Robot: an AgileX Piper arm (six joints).
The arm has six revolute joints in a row. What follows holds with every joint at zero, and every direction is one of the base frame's.
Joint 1 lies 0.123 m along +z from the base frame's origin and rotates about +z.
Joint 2 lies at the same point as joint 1 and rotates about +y.
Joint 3 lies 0.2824 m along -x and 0.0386 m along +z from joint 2 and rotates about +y.
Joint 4 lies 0.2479 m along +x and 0.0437 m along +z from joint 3 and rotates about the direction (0.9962, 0, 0.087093).
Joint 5 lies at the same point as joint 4 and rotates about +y.
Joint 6 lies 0.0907 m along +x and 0.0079 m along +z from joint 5 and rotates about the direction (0.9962, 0, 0.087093).
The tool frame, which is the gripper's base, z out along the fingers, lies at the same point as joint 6; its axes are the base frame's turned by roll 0, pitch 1.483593 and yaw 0 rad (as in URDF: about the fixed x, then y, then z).
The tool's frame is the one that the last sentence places.
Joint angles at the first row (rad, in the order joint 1, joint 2, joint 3, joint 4, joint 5, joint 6):
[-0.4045, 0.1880, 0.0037, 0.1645, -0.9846, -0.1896]
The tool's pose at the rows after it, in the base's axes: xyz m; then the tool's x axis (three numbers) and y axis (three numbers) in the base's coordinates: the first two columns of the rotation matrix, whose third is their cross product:
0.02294 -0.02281 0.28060 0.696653 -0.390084 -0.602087 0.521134 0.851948 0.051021
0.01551 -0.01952 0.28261 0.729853 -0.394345 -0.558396 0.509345 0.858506 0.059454
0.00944 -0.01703 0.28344 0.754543 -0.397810 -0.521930 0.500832 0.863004 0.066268
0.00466 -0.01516 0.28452 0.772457 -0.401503 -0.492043 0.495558 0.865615 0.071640
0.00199 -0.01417 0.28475 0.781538 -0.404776 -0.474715 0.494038 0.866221 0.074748
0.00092 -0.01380 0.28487 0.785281 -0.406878 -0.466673 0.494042 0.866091 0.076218
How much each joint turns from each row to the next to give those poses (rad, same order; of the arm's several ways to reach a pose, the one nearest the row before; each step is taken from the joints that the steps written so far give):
[0.0158, -0.0609, 0.0000, 0.0000, 0.0001, 0.0000]
[0.0108, -0.0498, -0.0020, -0.0002, -0.0021, 0.0001]
[0.0078, -0.0397, 0.0003, 0.0001, -0.0044, -0.0001]
[0.0040, -0.0288, -0.0018, -0.0001, -0.0044, 0.0001]
[0.0010, -0.0155, 0.0004, 0.0000, -0.0047, 0.0001]
[-0.0001, -0.0050, 0.0003, -0.0001, -0.0047, 0.0000]

